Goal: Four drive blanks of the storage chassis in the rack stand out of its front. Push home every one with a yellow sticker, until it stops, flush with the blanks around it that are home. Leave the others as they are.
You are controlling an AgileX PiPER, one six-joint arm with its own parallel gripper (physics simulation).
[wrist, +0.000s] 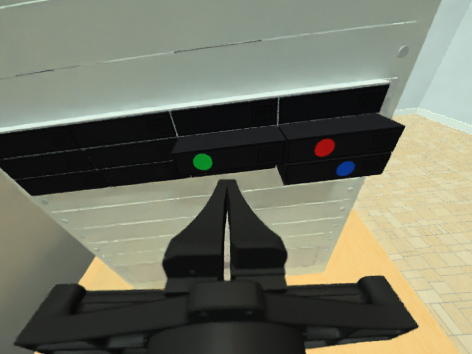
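Observation:
A black blank with a green sticker (202,162) stands out of the chassis front in the middle row. To its right, a blank with a red sticker (324,147) stands out, and directly under that a blank with a blue sticker (345,168) stands out too. No yellow sticker shows in the wrist view; the bottom-row place under the green-stickered blank is mostly hidden by that blank. My gripper (227,189) is shut and empty, its tips together just below the green-stickered blank's lower edge in the view.
Flush black blanks (131,129) lie to the left and along the top row. Pale rack panels (320,57) run above and below the chassis. A grey surface (30,240) is at the left. Wooden floor (357,260) and tiled floor (420,200) show at the right.

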